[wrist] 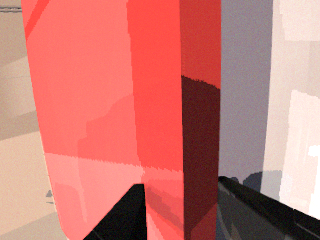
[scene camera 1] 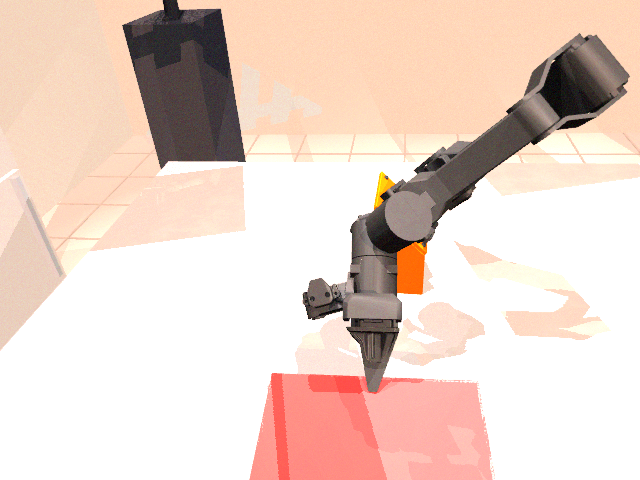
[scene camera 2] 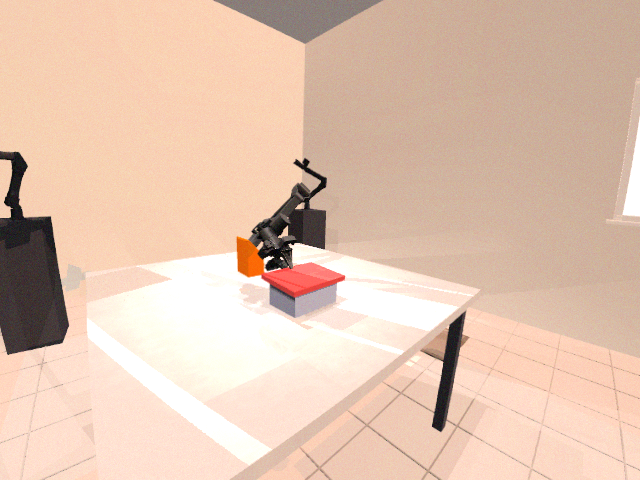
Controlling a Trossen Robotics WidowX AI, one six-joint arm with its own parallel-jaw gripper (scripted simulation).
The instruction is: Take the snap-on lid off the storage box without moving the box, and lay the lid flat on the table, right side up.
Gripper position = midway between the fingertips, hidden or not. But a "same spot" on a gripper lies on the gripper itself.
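The gripper and a lid show in the wrist view. The gripper is visible in scene camera 1 (pixel 373 391), and the lid is visible in scene camera 1 (pixel 308 419). Scene camera 2 shows the gripper and the lid as well. On the gripper, (wrist: pixel 236 204) and (scene camera 2: pixel 283 268) are the same spot. On the lid, (wrist: pixel 121 99) and (scene camera 2: pixel 286 271) are the same spot.
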